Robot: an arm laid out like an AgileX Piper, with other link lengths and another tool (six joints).
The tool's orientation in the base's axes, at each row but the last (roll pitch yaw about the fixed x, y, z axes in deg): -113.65, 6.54, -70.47; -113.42, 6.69, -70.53; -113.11, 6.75, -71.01; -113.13, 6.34, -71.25; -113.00, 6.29, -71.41; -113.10, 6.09, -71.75; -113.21, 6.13, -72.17; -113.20, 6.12, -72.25; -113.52, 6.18, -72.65; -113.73, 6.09, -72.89; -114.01, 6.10, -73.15; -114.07, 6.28, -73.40
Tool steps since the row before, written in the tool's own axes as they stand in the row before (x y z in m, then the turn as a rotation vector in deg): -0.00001, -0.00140, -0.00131, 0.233, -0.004, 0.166; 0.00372, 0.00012, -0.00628, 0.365, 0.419, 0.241; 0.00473, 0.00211, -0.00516, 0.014, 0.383, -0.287; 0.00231, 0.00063, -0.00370, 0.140, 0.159, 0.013; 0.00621, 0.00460, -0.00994, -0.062, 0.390, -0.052; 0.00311, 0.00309, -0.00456, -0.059, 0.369, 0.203; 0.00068, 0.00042, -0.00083, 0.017, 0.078, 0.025; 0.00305, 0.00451, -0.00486, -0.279, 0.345, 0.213; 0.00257, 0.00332, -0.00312, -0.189, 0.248, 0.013; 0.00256, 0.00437, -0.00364, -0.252, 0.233, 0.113; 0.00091, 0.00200, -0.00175, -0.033, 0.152, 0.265; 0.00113, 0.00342, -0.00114, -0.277, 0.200, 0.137
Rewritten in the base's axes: -0.00054, -0.00040, 0.00180, 0.220, -0.160, -0.089; -0.00415, -0.00568, 0.00194, 0.154, -0.271, -0.520; -0.00374, -0.00626, -0.00047, -0.396, -0.121, -0.240; -0.00269, -0.00344, 0.00061, -0.008, -0.132, -0.166; -0.00842, -0.00930, -0.00103, -0.221, 0.030, -0.330; -0.00420, -0.00452, -0.00138, 0.008, 0.111, -0.410; -0.00068, -0.00092, -0.00013, -0.005, -0.010, -0.083; -0.00509, -0.00457, -0.00254, -0.041, 0.323, -0.369; -0.00329, -0.00350, -0.00207, -0.147, 0.177, -0.211; -0.00420, -0.00367, -0.00279, -0.073, 0.269, -0.231; -0.00208, -0.00145, -0.00121, 0.155, 0.109, -0.242; -0.00210, -0.00149, -0.00277, -0.044, 0.301, -0.207
